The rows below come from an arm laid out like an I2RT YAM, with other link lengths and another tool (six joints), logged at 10 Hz.
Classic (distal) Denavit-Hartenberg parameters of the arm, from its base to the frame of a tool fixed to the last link. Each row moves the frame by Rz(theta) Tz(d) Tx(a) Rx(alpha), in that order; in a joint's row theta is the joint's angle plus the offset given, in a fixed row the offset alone. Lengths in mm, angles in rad.
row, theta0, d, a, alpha
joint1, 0, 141.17, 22, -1.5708
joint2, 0, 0, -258.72, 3.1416
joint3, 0.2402, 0, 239.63, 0
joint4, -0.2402, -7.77, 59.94, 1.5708
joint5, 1.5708, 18.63, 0, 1.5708
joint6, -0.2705, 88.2, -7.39, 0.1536
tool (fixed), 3.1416, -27.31, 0, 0
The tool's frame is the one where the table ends.
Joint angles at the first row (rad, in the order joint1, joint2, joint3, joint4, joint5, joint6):
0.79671, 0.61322, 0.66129, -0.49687, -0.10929, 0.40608
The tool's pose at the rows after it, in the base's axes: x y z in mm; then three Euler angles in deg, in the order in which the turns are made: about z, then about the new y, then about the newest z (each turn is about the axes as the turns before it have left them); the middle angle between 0 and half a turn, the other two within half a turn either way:
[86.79 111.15 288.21 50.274 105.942 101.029]
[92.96 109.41 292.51 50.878 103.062 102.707]
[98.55 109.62 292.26 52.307 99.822 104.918]
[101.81 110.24 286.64 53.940 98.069 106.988]
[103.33 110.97 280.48 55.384 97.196 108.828]
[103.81 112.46 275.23 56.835 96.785 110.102]
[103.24 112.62 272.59 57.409 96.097 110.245]
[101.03 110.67 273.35 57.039 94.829 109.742]
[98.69 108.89 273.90 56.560 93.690 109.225]
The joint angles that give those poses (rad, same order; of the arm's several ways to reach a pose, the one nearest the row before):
0.72391, 0.61246, 0.66128, -0.48427, -0.16874, 0.39618
0.65058, 0.61208, 0.65749, -0.43623, -0.25390, 0.39997
0.59337, 0.61168, 0.63001, -0.35842, -0.34200, 0.42286
0.55827, 0.61168, 0.59109, -0.29392, -0.41106, 0.44766
0.53917, 0.61245, 0.55714, -0.24779, -0.45992, 0.47129
0.53465, 0.61668, 0.53159, -0.21378, -0.49266, 0.48697
0.53307, 0.60980, 0.51404, -0.19130, -0.50568, 0.49151
0.52968, 0.58382, 0.50410, -0.18216, -0.50413, 0.49459
0.52969, 0.55790, 0.49460, -0.17531, -0.49686, 0.49765

